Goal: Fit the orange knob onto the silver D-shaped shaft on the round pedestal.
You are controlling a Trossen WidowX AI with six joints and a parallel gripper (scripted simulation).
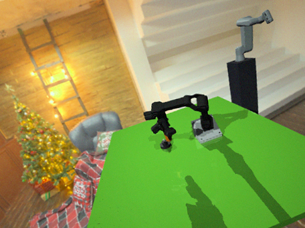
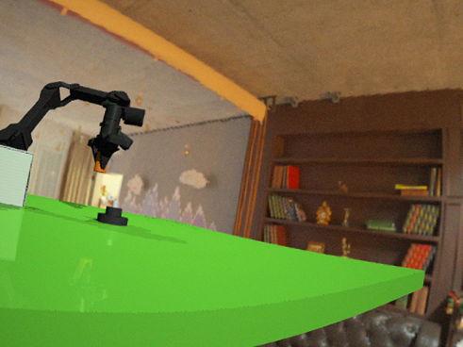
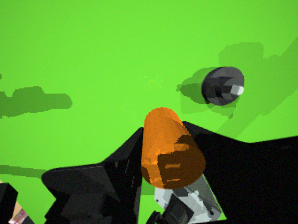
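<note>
The dark round pedestal is 4 cm ahead of my gripper tip, 15 cm to the right of it and 12 cm below it. From my gripper tip the other things lie so: orange knob (3 cm above).
</note>
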